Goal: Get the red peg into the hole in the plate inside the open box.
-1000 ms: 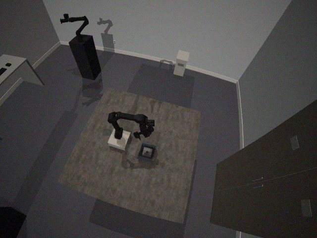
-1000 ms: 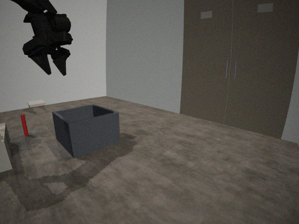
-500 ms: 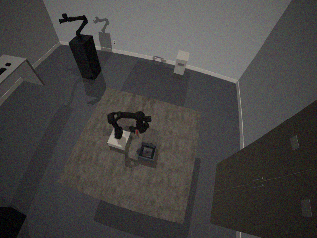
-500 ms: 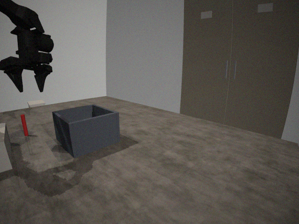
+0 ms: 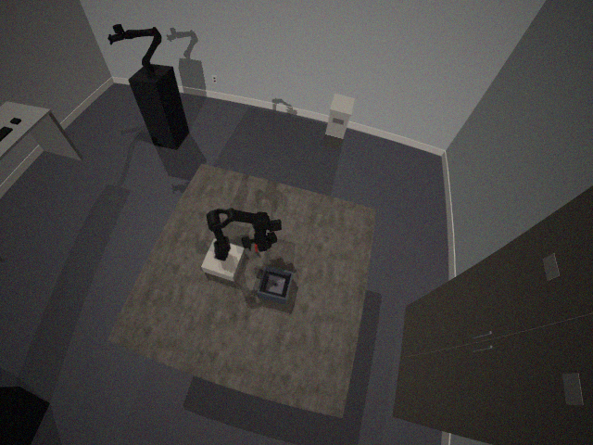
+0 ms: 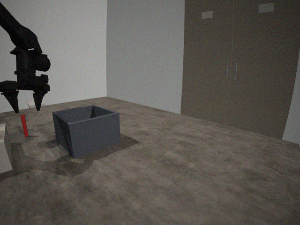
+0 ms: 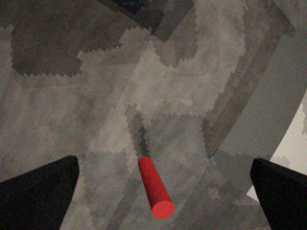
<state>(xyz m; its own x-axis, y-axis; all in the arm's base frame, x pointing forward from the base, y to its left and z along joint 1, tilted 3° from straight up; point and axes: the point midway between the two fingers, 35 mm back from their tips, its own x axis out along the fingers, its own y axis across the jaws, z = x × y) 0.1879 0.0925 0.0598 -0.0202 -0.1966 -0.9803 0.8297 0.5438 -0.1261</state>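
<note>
The red peg lies 5 cm below my gripper tip, 3 cm to the left of it and 2 cm behind it. The rest, counted from my gripper tip: pale plate (16 cm to the right, 15 cm ahead, 5 cm below); then dark blue box (16 cm to the right, 15 cm ahead, 7 cm below).
</note>
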